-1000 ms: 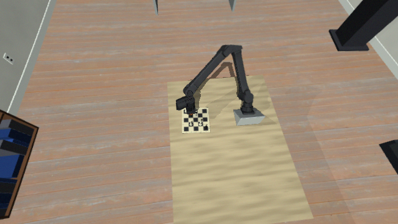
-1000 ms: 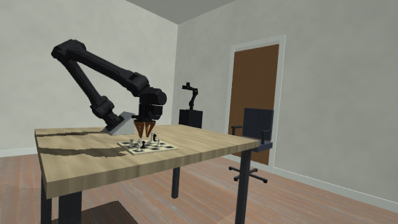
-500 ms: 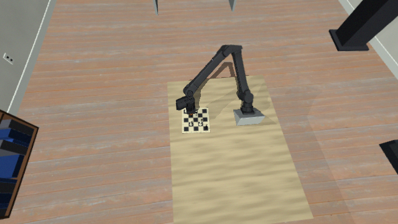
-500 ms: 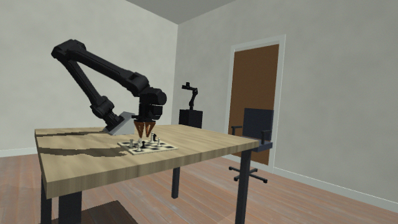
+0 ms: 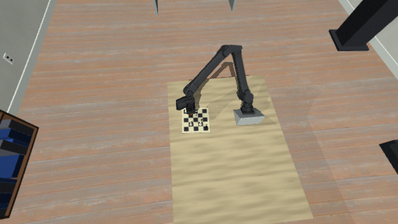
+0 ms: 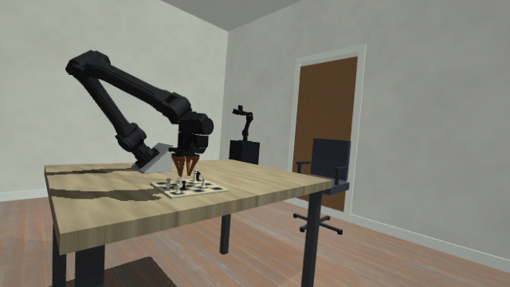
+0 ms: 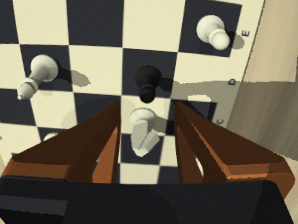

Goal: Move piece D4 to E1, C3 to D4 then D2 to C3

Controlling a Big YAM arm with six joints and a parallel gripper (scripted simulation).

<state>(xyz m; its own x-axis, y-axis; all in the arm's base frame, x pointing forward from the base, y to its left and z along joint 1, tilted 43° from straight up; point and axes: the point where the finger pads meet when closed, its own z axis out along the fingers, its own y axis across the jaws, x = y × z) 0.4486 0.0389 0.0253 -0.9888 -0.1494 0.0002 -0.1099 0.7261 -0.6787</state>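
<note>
My hand is 40 mm above the black pawn. Round my hand: small chessboard 40 mm behind, 40 mm to the left, 60 mm below.
</note>
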